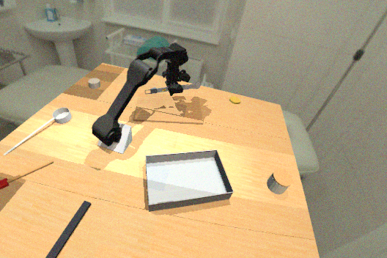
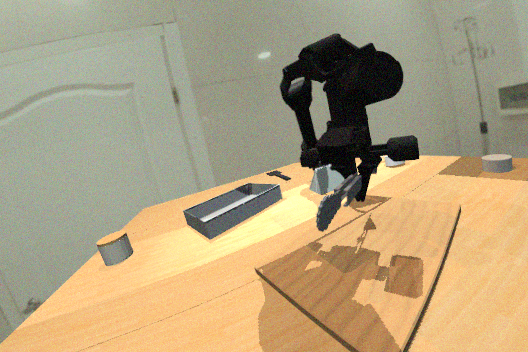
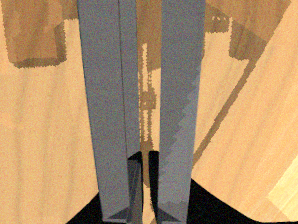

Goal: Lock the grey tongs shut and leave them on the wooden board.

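Right now the wooden board is 8 cm below my gripper tip. Also, from my gripper tip: roasting tin (42 cm to the right, 18 cm ahead, 6 cm below); then red-handled tool (60 cm to the right, 41 cm behind, 8 cm below); then white cylinder (49 cm behind, 7 cm below, 4 cm to the left).
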